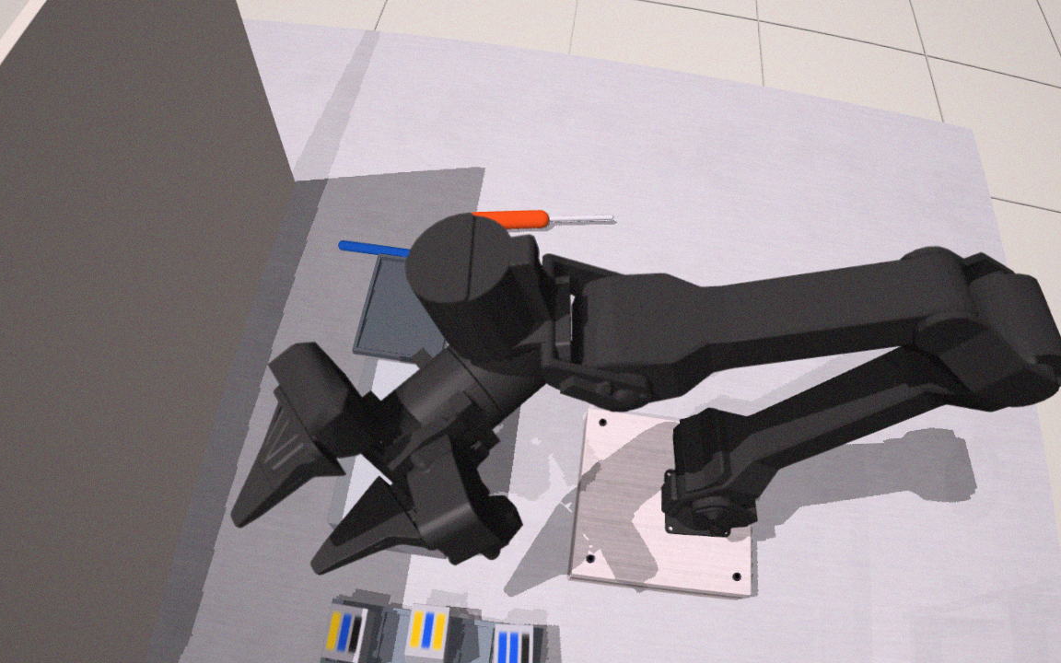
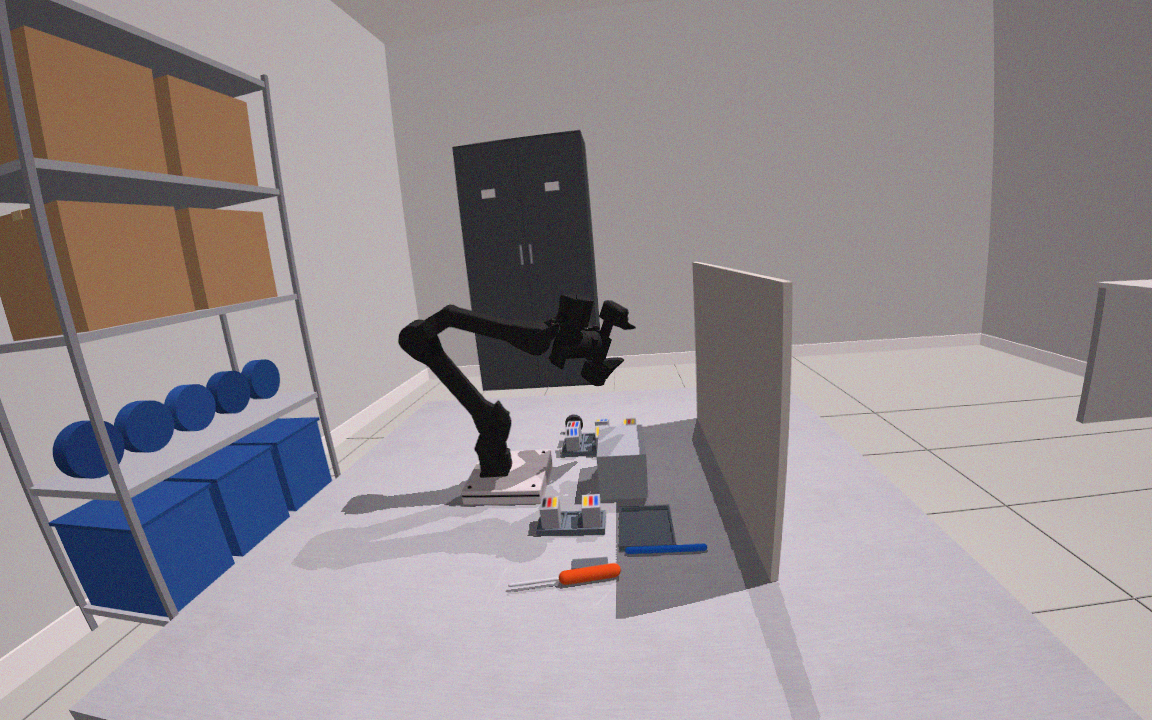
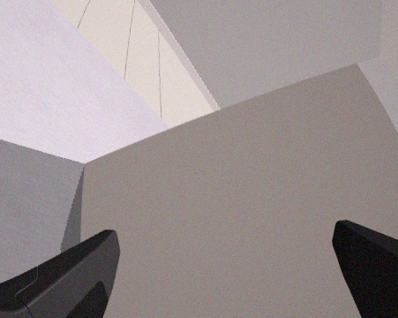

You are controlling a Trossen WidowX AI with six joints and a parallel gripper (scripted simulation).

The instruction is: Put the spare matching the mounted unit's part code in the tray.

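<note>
Right now the spare is 18 cm behind my gripper tip, 30 cm to the right of it and 24 cm below it. Also, from my gripper tip: grey tray 1 cm behind, 32 cm to the right, 28 cm below; then mounted unit 4 cm behind, 12 cm to the right, 23 cm below; then tall panel 19 cm ahead, 14 cm to the right, 6 cm below.
</note>
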